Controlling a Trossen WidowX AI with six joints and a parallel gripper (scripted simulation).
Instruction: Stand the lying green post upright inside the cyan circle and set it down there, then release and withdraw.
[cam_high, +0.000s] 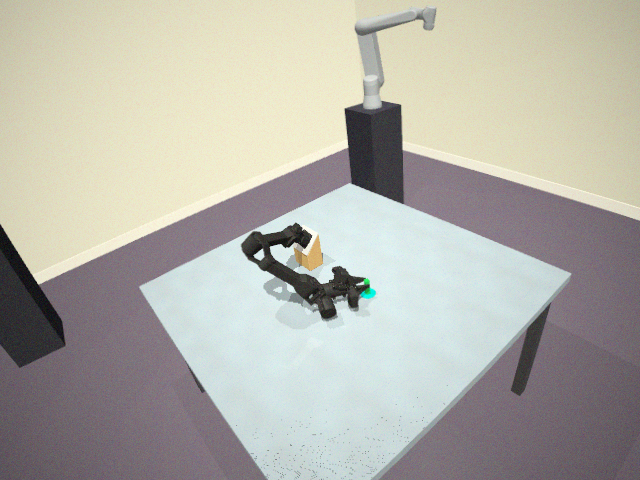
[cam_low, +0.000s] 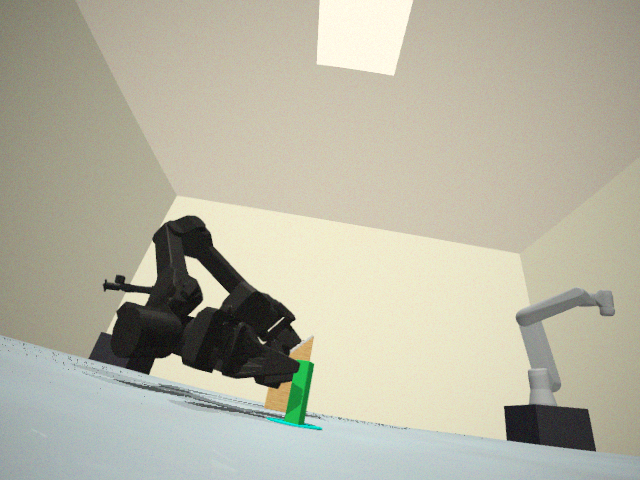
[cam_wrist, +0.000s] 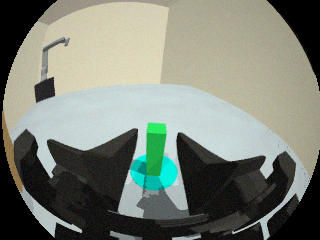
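Right now the green post is 20 mm below my gripper tip. From my gripper tip the other things lie so: cyan circle (60 mm below).
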